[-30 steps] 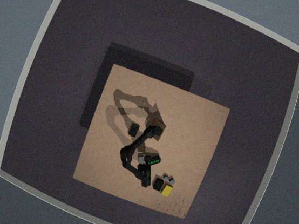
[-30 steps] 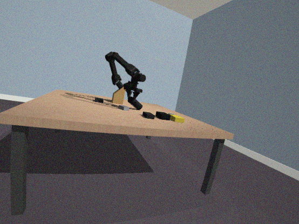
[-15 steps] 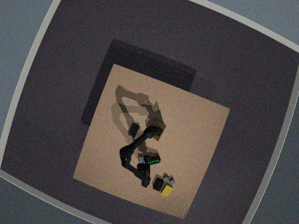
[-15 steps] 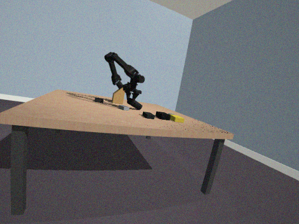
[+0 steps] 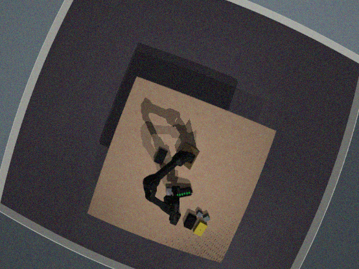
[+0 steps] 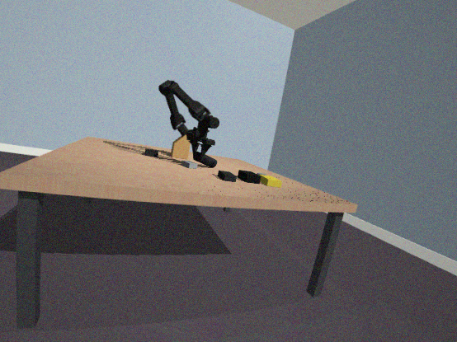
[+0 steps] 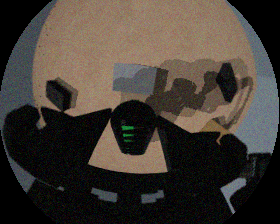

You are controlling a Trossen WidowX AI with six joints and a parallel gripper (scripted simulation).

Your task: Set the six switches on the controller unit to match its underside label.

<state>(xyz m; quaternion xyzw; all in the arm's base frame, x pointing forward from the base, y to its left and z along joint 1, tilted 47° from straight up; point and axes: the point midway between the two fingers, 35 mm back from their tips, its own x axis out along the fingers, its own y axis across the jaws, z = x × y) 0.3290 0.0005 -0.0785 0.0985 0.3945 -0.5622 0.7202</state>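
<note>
My gripper tip is now 3 cm short of the light grey block, 4 cm to the left of it and 5 cm above it. The rest, counted from my gripper tip: dark module: 19 cm behind, 25 cm to the right, 5 cm below; yellow block: 19 cm ahead, 35 cm to the left, 4 cm below.
</note>
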